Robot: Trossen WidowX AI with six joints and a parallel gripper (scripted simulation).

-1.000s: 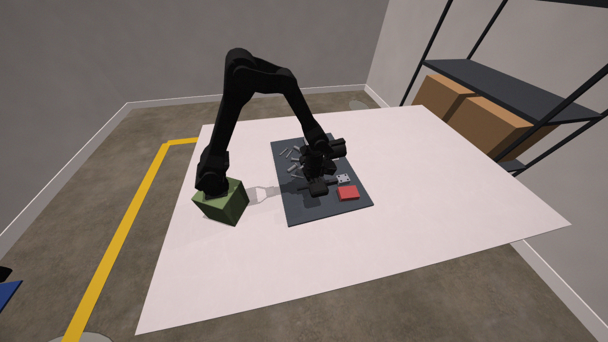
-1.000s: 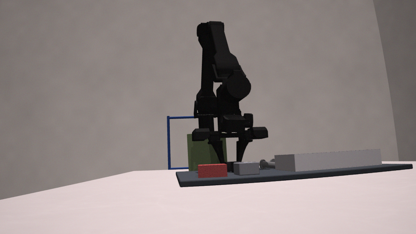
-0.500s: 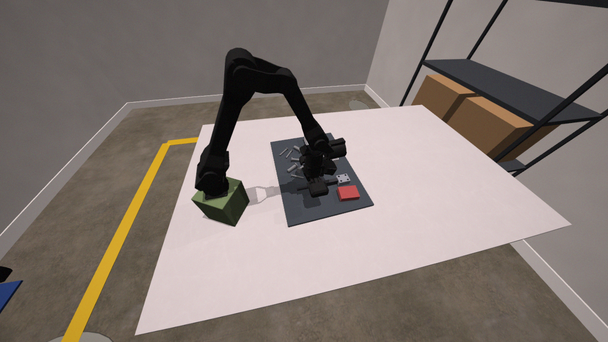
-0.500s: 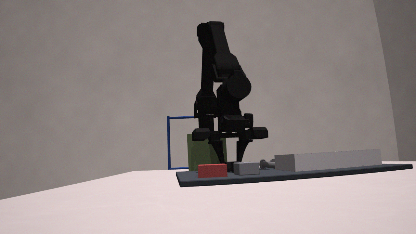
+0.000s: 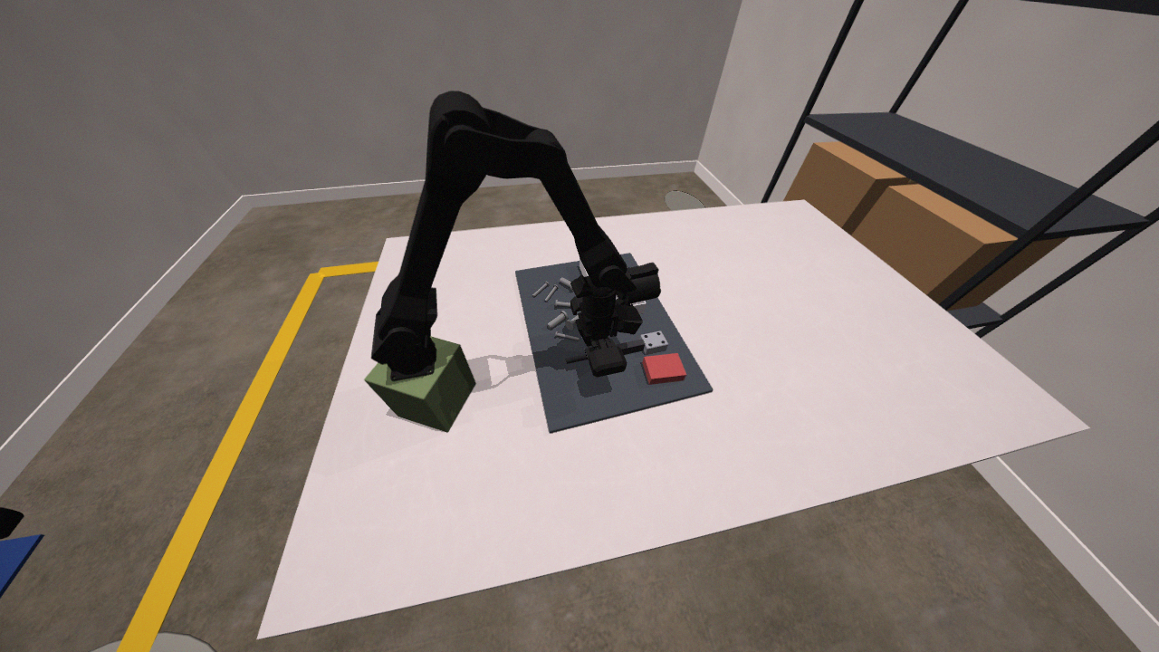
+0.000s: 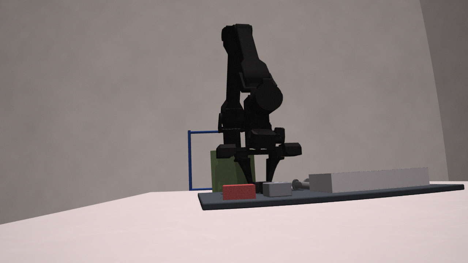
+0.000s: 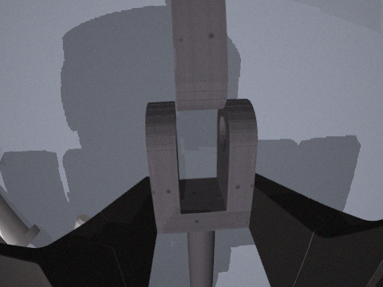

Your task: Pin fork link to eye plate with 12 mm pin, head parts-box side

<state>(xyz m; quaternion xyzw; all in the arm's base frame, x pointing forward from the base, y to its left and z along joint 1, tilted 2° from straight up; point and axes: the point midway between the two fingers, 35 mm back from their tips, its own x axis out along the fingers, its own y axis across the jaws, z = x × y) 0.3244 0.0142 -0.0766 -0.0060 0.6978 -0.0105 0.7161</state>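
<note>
My hand is 3 cm above the fork link. From my hand the other things lie so: grey mount (14 cm ahead, 2 cm below); then dark mat (4 cm ahead, 10 cm to the left, 5 cm below); then eye plate (6 cm ahead, 3 cm below).
</note>
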